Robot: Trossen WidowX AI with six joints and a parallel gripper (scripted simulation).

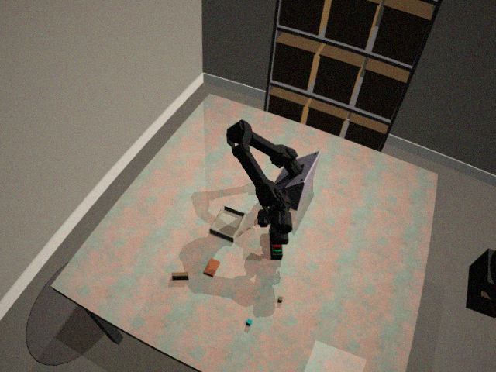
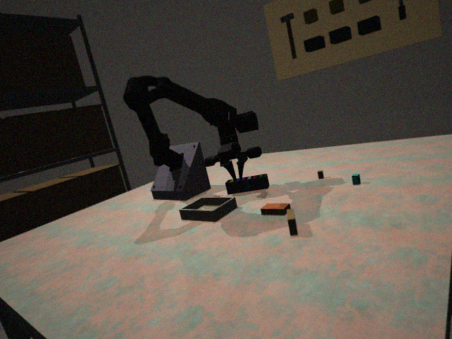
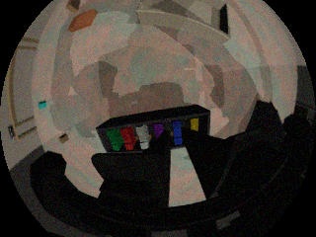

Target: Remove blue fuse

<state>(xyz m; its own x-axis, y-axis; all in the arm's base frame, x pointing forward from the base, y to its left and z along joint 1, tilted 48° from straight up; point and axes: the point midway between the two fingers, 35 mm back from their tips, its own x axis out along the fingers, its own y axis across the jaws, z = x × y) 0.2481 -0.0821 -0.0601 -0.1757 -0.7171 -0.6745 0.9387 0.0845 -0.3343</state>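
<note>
My gripper tip is now 1 cm above the blue fuse. Round my gripper tip: brown cube 25 cm ahead, 9 cm to the left, 2 cm below; then grey tray 19 cm to the right, 3 cm below; then orange flat block 21 cm ahead, 19 cm to the right, 3 cm below.
</note>
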